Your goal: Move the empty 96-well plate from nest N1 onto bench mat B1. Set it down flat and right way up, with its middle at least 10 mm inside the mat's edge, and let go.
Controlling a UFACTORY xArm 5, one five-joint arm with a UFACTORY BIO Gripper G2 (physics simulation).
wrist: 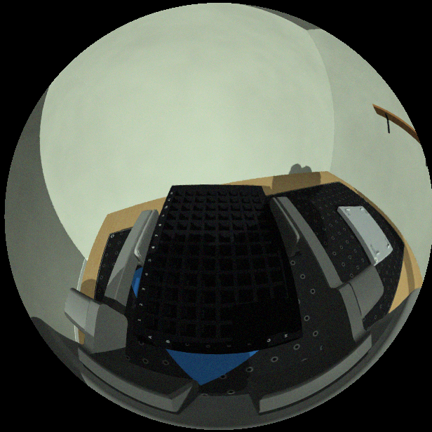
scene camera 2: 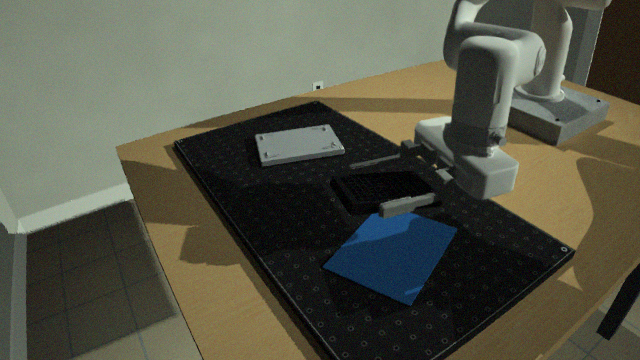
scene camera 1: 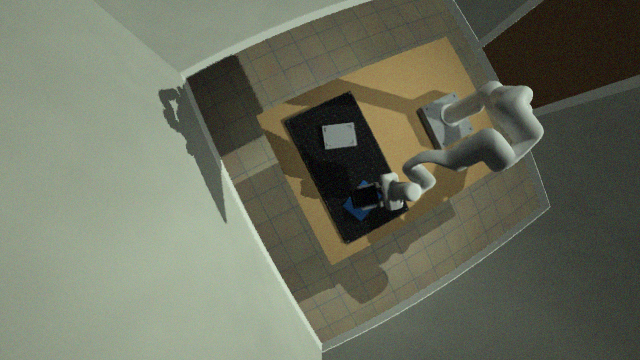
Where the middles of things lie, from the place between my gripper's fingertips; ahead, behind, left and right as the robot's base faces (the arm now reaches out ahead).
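Labels:
The black 96-well plate (scene camera 2: pixel 360 194) now has my gripper 3 cm past it, 1 cm above it and 1 cm to the right of it. Counted from my gripper, the blue bench mat B1 (scene camera 2: pixel 394 257) is 9 cm below, 3 cm behind and 4 cm to the left, and the light grey nest N1 (scene camera 2: pixel 294 145) is 30 cm to the right, 9 cm behind and 8 cm below.

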